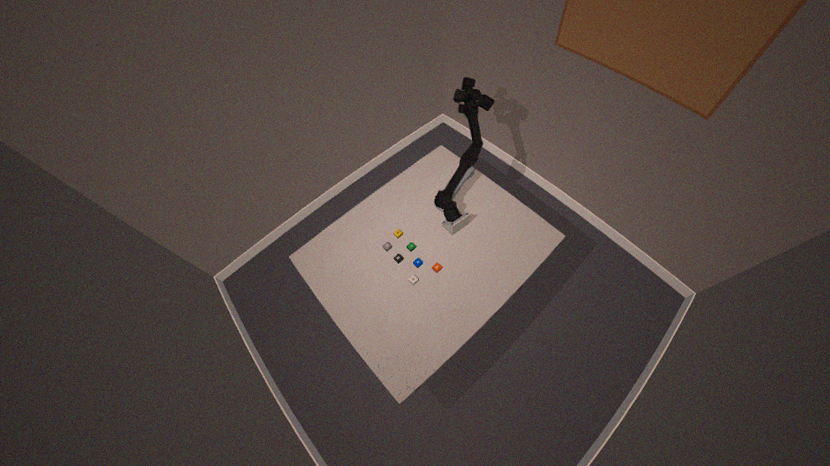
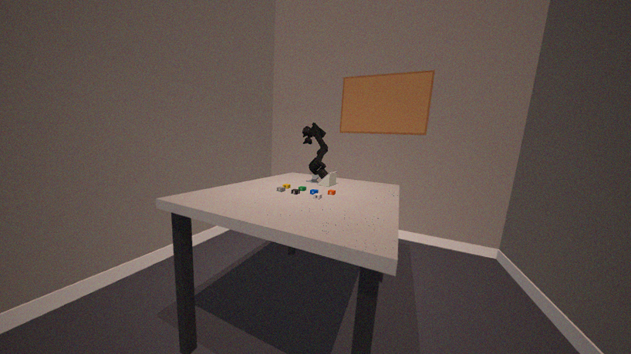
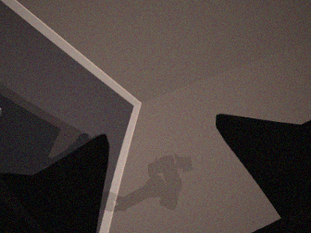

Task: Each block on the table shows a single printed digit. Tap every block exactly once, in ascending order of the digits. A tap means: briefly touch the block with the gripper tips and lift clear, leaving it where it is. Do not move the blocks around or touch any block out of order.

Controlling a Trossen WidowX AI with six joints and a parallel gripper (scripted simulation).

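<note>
The grey block lies 790 mm ahead of my gripper tip, 370 mm to the left of it and 290 mm below it. From my gripper tip the other things lie so: blue block (720 mm ahead, 540 mm to the left, 290 mm below); yellow block (700 mm ahead, 350 mm to the left, 290 mm below); green block (690 mm ahead, 450 mm to the left, 290 mm below).
</note>
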